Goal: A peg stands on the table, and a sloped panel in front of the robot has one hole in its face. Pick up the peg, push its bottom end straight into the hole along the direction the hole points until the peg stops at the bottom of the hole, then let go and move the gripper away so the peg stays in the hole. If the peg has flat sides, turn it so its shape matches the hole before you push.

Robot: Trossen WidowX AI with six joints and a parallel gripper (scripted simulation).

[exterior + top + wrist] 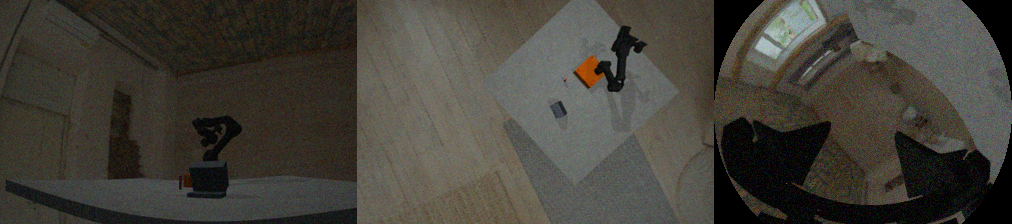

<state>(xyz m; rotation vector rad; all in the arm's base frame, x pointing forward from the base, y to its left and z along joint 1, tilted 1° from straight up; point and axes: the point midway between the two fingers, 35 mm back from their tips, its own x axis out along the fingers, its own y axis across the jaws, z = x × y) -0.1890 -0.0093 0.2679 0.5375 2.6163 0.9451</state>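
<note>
Right now the red peg is 50 cm ahead of my gripper tip, 11 cm to the right of it and 27 cm below it. Round my gripper tip: grey sloped panel block 70 cm ahead, 8 cm to the left, 25 cm below.
</note>
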